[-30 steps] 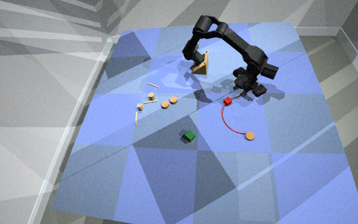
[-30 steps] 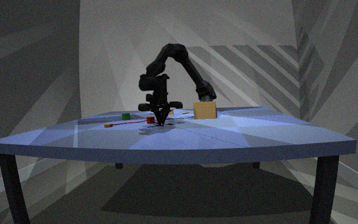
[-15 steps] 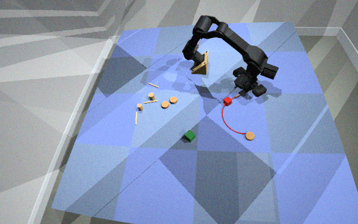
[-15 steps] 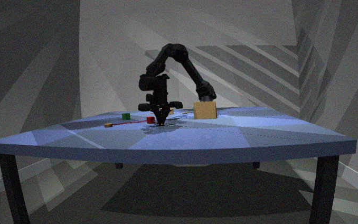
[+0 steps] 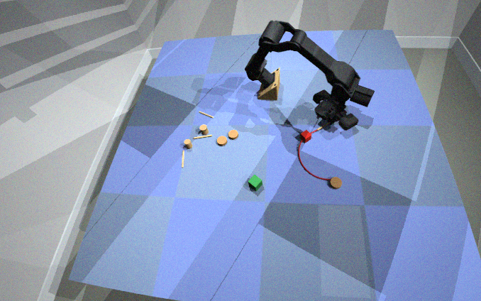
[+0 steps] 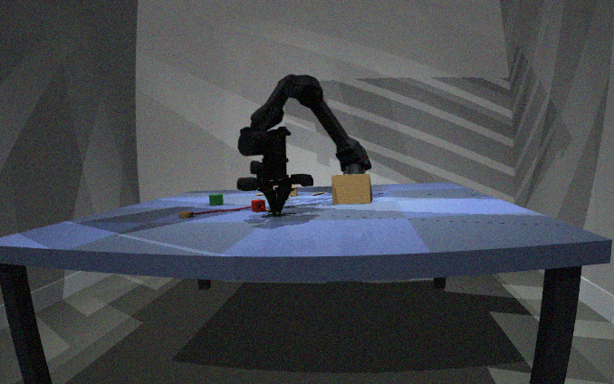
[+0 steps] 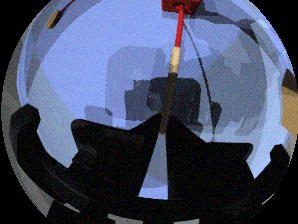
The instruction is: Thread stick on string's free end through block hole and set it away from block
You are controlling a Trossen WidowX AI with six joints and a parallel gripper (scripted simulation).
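Right now my gripper tip is 3 cm to the left of the thin wooden stick, 2 cm short of it and 1 cm below it. From my gripper tip the other things lie so: green cube 28 cm to the right, 27 cm ahead, 2 cm above; then red cube 10 cm to the right, 7 cm ahead, 2 cm above; then round wooden button 26 cm ahead, 1 cm above.
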